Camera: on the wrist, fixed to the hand. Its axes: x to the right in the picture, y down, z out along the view.
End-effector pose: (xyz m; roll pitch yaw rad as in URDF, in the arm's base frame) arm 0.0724 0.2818 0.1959 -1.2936 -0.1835 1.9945
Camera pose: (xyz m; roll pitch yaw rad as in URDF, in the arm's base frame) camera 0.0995 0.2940 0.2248 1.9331 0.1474 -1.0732
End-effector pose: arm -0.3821 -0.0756 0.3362 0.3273 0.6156 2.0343
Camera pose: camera -0.3519 -0.0758 0.3077 0.2797 -0.5405 -1.0700
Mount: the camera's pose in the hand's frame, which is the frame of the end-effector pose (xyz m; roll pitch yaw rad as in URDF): 0.0053 -0.0355 -0.0208 0.6290 0.0605 -3.0872
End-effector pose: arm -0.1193 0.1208 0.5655 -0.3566 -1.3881 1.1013
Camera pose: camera -0.0796 0.1095 0.5694 1.4408 1.4091 -1.5769
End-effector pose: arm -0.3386 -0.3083 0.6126 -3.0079 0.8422 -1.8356
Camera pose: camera -0.3132 -0.3384 0.6255 -2.5908 -0.9081 1.2316
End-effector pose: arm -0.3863 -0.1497 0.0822 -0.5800 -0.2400 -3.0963
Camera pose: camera -0.3928 -0.1089 0.0855 1.2275 0.2601 0.1266
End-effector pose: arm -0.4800 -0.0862 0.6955 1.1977 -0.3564 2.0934
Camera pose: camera -0.4951 -0.0728 0.6593 -0.5857 0.4288 -1.0884
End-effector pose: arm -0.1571 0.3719 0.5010 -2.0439 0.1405 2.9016
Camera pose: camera -0.1672 0.3768 0.5409 2.6660 -0.2164 -0.2102
